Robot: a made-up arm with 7 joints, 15 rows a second.
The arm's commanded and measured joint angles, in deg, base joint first. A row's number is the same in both.
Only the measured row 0 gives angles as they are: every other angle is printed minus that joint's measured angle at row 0.
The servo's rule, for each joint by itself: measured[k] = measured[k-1] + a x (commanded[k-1-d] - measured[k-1]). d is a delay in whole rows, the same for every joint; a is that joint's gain. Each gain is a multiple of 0.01, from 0.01 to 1. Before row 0 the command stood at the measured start. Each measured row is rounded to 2 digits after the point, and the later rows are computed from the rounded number. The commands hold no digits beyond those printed.
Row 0, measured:
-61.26, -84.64, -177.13, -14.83, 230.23, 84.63, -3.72
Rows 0 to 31, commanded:
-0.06, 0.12, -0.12, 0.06, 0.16, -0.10, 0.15
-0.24, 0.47, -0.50, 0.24, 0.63, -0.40, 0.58
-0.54, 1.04, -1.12, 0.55, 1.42, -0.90, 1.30
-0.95, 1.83, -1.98, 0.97, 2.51, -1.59, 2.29
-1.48, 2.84, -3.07, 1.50, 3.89, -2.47, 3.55
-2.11, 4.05, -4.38, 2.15, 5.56, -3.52, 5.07
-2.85, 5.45, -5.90, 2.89, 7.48, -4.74, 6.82
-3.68, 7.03, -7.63, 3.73, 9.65, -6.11, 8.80
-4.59, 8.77, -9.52, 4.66, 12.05, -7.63, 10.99
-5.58, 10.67, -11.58, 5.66, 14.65, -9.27, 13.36
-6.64, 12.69, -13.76, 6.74, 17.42, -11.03, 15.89
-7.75, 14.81, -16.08, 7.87, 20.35, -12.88, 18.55
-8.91, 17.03, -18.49, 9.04, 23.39, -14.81, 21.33
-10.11, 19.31, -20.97, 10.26, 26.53, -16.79, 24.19
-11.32, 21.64, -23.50, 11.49, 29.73, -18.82, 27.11
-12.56, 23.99, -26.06, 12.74, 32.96, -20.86, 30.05
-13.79, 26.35, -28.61, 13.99, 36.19, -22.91, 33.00
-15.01, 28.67, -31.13, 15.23, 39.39, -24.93, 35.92
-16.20, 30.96, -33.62, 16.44, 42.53, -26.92, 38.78
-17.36, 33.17, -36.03, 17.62, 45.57, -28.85, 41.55
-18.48, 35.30, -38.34, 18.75, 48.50, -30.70, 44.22
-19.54, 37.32, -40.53, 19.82, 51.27, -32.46, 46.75
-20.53, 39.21, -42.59, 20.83, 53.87, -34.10, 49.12
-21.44, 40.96, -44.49, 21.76, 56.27, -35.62, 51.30
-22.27, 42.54, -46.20, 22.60, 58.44, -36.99, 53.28
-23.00, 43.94, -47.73, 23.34, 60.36, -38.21, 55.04
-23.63, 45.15, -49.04, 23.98, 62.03, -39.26, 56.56
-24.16, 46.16, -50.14, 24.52, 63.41, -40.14, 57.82
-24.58, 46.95, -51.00, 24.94, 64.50, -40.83, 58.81
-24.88, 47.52, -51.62, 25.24, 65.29, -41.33, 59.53
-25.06, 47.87, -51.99, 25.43, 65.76, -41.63, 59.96
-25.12, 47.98, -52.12, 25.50, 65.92, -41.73, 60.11
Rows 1 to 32, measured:
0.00, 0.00, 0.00, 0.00, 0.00, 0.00, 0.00
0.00, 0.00, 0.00, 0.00, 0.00, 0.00, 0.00
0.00, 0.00, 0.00, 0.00, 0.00, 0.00, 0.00
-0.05, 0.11, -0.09, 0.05, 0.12, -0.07, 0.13
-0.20, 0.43, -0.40, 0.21, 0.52, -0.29, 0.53
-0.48, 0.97, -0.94, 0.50, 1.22, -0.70, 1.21
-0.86, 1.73, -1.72, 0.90, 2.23, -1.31, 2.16
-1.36, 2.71, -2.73, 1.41, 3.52, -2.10, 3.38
-1.97, 3.89, -3.97, 2.04, 5.11, -3.07, 4.87
-2.68, 5.26, -5.42, 2.76, 6.96, -4.21, 6.59
-3.49, 6.82, -7.08, 3.58, 9.06, -5.50, 8.53
-4.38, 8.54, -8.91, 4.50, 11.39, -6.95, 10.69
-5.35, 10.41, -10.91, 5.49, 13.93, -8.53, 13.04
-6.39, 12.42, -13.05, 6.55, 16.65, -10.23, 15.55
-7.49, 14.52, -15.32, 7.67, 19.54, -12.03, 18.19
-8.64, 16.73, -17.70, 8.83, 22.54, -13.92, 20.95
-9.83, 19.00, -20.15, 10.05, 25.65, -15.87, 23.80
-11.04, 21.32, -22.66, 11.27, 28.83, -17.88, 26.71
-12.27, 23.67, -25.21, 12.52, 32.05, -19.91, 29.65
-13.50, 26.03, -27.76, 13.77, 35.28, -21.95, 32.60
-14.72, 28.35, -30.29, 15.01, 38.49, -23.98, 35.52
-15.92, 30.65, -32.79, 16.23, 41.64, -25.98, 38.39
-17.09, 32.87, -35.22, 17.41, 44.71, -27.93, 41.17
-18.22, 35.01, -37.56, 18.55, 47.67, -29.81, 43.85
-19.29, 37.04, -39.79, 19.63, 50.48, -31.61, 46.40
-20.29, 38.95, -41.89, 20.65, 53.12, -33.30, 48.79
-21.22, 40.72, -43.84, 21.59, 55.58, -34.88, 51.00
-22.07, 42.32, -45.61, 22.45, 57.81, -36.31, 53.01
-22.82, 43.75, -47.20, 23.21, 59.80, -37.60, 54.80
-23.48, 44.98, -48.58, 23.86, 61.54, -38.73, 56.35
-24.03, 46.02, -49.75, 24.42, 63.00, -39.69, 57.64
-24.48, 46.84, -50.69, 24.86, 64.17, -40.47, 58.67
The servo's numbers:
d 3
a 0.81 0.88 0.75 0.85 0.78 0.68 0.88

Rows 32 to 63, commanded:
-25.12, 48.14, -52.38, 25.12, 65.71, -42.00, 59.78
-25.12, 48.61, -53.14, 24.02, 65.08, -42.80, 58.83
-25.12, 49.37, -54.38, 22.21, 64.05, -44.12, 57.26
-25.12, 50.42, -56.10, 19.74, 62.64, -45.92, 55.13
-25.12, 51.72, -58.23, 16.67, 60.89, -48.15, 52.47
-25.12, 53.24, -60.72, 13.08, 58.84, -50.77, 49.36
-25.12, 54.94, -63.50, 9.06, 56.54, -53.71, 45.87
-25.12, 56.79, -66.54, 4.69, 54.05, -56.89, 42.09
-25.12, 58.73, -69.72, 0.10, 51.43, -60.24, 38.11
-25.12, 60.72, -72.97, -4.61, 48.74, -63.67, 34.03
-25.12, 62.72, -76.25, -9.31, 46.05, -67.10, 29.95
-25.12, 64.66, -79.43, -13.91, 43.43, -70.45, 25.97
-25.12, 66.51, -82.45, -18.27, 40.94, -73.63, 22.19
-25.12, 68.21, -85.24, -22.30, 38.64, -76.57, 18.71
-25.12, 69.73, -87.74, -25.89, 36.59, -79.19, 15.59
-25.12, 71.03, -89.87, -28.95, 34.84, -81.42, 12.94
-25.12, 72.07, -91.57, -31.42, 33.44, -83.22, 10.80
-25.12, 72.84, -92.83, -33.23, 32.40, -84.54, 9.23
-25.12, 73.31, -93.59, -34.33, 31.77, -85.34, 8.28
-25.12, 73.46, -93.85, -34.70, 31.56, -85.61, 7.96
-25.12, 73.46, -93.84, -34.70, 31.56, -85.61, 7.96
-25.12, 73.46, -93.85, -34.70, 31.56, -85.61, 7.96
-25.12, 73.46, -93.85, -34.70, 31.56, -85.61, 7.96
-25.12, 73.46, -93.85, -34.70, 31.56, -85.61, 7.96
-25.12, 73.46, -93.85, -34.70, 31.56, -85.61, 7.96
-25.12, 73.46, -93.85, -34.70, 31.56, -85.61, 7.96
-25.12, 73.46, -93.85, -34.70, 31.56, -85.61, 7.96
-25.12, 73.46, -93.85, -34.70, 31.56, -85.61, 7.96
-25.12, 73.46, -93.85, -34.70, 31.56, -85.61, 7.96
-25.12, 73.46, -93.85, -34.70, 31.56, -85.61, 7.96
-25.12, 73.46, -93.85, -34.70, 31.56, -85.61, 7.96
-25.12, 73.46, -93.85, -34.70, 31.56, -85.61, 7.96
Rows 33 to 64, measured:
-24.80, 47.44, -51.39, 25.18, 65.04, -41.05, 59.43
-25.01, 47.82, -51.84, 25.39, 65.60, -41.44, 59.90
-25.10, 47.96, -52.05, 25.48, 65.85, -41.64, 60.08
-25.12, 48.12, -52.30, 25.17, 65.74, -41.88, 59.82
-25.12, 48.55, -52.93, 24.19, 65.23, -42.51, 58.95
-25.12, 49.27, -54.02, 22.51, 64.31, -43.60, 57.46
-25.12, 50.28, -55.58, 20.16, 63.01, -45.18, 55.41
-25.12, 51.55, -57.57, 17.19, 61.36, -47.20, 52.82
-25.12, 53.04, -59.93, 13.70, 59.39, -49.63, 49.78
-25.12, 54.71, -62.61, 9.76, 57.17, -52.40, 46.34
-25.12, 56.54, -65.56, 5.45, 54.74, -55.45, 42.60
-25.12, 58.47, -68.68, 0.90, 52.16, -58.71, 38.65
-25.12, 60.45, -71.90, -3.78, 49.49, -62.08, 34.58
-25.12, 62.45, -75.16, -8.48, 46.81, -65.49, 30.51
-25.12, 64.39, -78.36, -13.10, 44.17, -68.86, 26.51
-25.12, 66.26, -81.43, -17.49, 41.65, -72.10, 22.71
-25.12, 67.98, -84.29, -21.58, 39.30, -75.14, 19.19
-25.12, 69.52, -86.88, -25.24, 37.19, -77.89, 16.02
-25.12, 70.85, -89.12, -28.39, 35.36, -80.29, 13.31
-25.12, 71.92, -90.96, -30.97, 33.86, -82.28, 11.10
-25.12, 72.73, -92.36, -32.89, 32.72, -83.82, 9.45
-25.12, 73.24, -93.28, -34.11, 31.98, -84.85, 8.42
-25.12, 73.43, -93.71, -34.61, 31.65, -85.37, 8.02
-25.12, 73.46, -93.81, -34.69, 31.58, -85.53, 7.97
-25.12, 73.46, -93.84, -34.70, 31.56, -85.58, 7.96
-25.12, 73.46, -93.85, -34.70, 31.56, -85.60, 7.96
-25.12, 73.46, -93.85, -34.70, 31.56, -85.61, 7.96
-25.12, 73.46, -93.85, -34.70, 31.56, -85.61, 7.96
-25.12, 73.46, -93.85, -34.70, 31.56, -85.61, 7.96
-25.12, 73.46, -93.85, -34.70, 31.56, -85.61, 7.96
-25.12, 73.46, -93.85, -34.70, 31.56, -85.61, 7.96
-25.12, 73.46, -93.85, -34.70, 31.56, -85.61, 7.96

